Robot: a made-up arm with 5 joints.
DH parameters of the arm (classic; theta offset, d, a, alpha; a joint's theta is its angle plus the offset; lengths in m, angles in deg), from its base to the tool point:
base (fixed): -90 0.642 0.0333 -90
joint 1: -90 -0.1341 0.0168 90
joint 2: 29.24 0.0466 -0.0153 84
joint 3: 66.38 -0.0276 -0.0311 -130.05
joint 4: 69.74 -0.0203 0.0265 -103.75
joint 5: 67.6 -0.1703 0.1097 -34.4
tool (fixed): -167.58 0.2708 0 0
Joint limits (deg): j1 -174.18..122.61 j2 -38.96..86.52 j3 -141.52..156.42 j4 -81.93..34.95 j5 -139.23..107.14
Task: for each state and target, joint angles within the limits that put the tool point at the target. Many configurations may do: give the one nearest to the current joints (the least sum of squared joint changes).
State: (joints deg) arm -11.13 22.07 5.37 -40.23 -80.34
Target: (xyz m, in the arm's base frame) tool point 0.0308 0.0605 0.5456
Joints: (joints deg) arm -12.91 63.88 1.18 -44.04 -107.17
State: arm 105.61 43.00 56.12 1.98 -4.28
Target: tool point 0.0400 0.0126 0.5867
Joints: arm 114.25 83.73 3.30 22.38 -55.95
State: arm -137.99 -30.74 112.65 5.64 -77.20
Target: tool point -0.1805 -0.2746 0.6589
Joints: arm -145.96 -12.29 142.98 -30.37 -68.67
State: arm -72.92 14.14 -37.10 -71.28 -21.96
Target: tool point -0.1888 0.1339 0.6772
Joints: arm -107.11 6.69 -32.56 -75.03 -32.15
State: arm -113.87 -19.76 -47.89 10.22 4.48
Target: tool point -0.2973 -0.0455 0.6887
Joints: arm -113.44 -23.58 -52.41 4.39 4.98
